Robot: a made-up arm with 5 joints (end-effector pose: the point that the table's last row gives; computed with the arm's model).
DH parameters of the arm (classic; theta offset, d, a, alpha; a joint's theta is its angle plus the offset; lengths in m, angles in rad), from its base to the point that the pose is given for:
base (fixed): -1.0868 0 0.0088 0
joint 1: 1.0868 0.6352 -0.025 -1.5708
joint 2: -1.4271 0 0.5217 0
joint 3: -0.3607 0 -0.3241 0
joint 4: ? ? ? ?
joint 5: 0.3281 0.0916 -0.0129 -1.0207
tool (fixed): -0.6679 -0.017 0 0
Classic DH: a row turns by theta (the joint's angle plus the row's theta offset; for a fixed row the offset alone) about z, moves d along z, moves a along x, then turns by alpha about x.
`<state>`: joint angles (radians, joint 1 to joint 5).
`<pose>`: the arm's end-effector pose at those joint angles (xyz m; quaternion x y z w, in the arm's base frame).
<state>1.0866 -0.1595 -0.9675 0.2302 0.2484</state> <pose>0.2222 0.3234 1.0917 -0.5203 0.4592 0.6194 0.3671</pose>
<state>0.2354 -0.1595 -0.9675 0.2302 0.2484</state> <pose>0.3969 0.0464 1.0917 -0.2843 0.6331 0.4126 0.5900</pose>
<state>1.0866 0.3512 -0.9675 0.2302 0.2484</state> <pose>0.3012 0.4735 0.8284 -0.5127 0.6260 0.5578 0.1849</pose>
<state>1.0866 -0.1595 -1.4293 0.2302 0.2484</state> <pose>0.2148 0.3094 1.2892 -0.4981 0.2825 0.6405 0.5116</pose>
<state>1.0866 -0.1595 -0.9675 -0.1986 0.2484</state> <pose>0.2160 0.3115 1.1376 -0.5006 0.2957 0.6401 0.5021</pose>
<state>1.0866 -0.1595 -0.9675 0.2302 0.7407</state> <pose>0.2187 0.3186 1.0844 -0.2979 0.5315 0.6732 0.4189</pose>
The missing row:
joint 4: -1.3537 -0.0197 -0.0731 1.5708
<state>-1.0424 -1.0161 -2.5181 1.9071 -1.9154</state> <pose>-0.2700 0.4487 1.3283 0.5391 -0.7875 0.2972 0.0288</pose>
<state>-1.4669 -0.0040 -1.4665 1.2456 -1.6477</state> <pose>0.0427 -0.4824 1.1291 -0.2500 0.8856 0.3490 0.1772</pose>
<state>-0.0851 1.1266 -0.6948 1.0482 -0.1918</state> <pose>0.3293 -0.0715 0.3819 -0.1657 -0.7443 -0.5042 0.4055</pose>
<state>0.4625 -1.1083 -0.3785 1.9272 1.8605</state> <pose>-0.0928 -0.0805 0.8777 0.4203 0.8414 0.0145 0.3394</pose>
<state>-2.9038 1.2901 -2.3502 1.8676 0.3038</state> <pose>-0.7768 -0.1569 0.5013 0.9283 -0.0284 0.1136 0.3528</pose>
